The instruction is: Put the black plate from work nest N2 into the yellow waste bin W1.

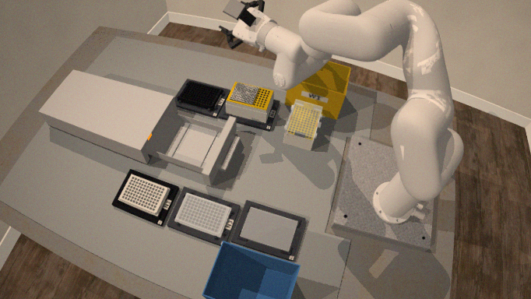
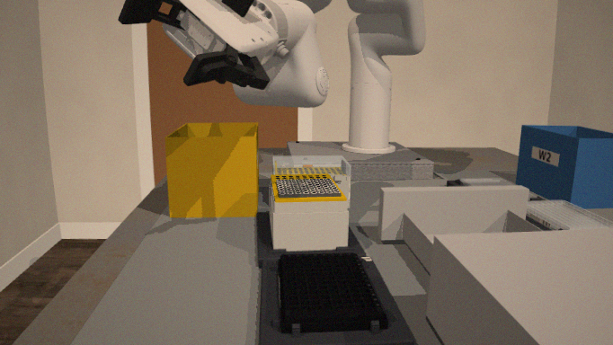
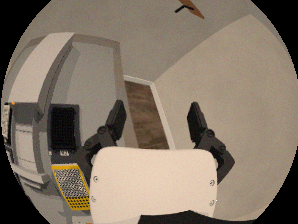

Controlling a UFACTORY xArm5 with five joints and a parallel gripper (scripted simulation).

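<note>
My gripper is now 30 mm short of the black plate, 150 mm to the right of it and 220 mm above it. Round my hand: work nest N2: 30 mm ahead, 150 mm to the left, 240 mm below; then yellow-topped tip box: 140 mm behind, 110 mm to the left, 190 mm below; then yellow waste bin W1: 300 mm behind, 40 mm to the right, 210 mm below.
</note>
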